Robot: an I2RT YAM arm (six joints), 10 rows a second.
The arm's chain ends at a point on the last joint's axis. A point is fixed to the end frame.
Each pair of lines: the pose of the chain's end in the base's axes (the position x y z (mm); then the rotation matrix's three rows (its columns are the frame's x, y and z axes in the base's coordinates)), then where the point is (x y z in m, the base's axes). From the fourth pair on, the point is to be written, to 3 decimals.
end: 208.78 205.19 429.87; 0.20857 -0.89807 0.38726; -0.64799 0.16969 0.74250; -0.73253 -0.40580 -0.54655
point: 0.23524 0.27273 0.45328
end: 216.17 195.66 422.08; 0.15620 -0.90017 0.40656; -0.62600 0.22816 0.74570; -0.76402 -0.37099 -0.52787
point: 0.24649 0.26086 0.44737
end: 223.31 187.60 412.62; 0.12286 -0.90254 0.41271; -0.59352 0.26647 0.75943; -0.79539 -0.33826 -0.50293
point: 0.25582 0.25082 0.44012
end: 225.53 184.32 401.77; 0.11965 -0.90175 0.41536; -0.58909 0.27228 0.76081; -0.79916 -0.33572 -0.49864
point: 0.258 0.247 0.430
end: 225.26 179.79 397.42; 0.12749 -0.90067 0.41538; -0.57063 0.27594 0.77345; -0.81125 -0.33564 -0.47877
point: 0.258 0.242 0.427
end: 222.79 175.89 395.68; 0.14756 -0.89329 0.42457; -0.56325 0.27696 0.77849; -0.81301 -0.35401 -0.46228
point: 0.254 0.238 0.426
